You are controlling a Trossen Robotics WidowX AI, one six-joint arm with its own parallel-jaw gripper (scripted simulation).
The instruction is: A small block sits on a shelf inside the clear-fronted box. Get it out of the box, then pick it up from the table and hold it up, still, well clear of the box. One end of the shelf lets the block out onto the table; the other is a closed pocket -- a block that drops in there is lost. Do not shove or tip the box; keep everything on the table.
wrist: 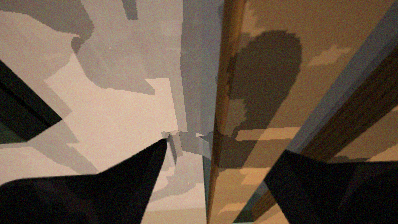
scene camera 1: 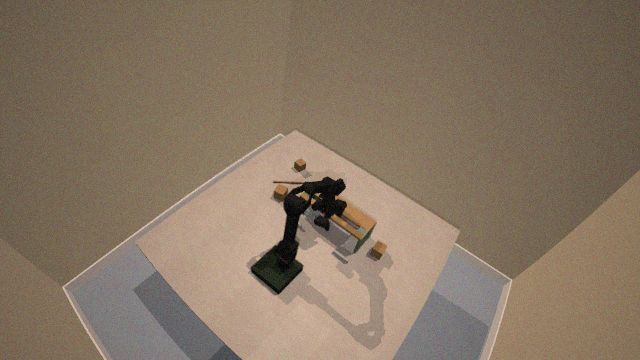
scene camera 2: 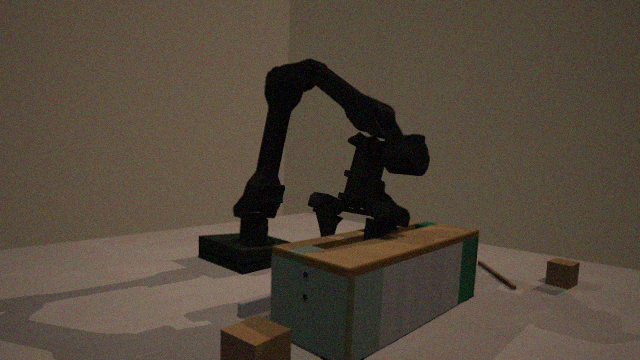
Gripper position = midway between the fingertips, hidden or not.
Note:
In view: my gripper (wrist: 205, 140) and a box (scene camera 2: 335, 290).
The box shows as well in the wrist view (wrist: 313, 84) and in scene camera 1 (scene camera 1: 352, 234).

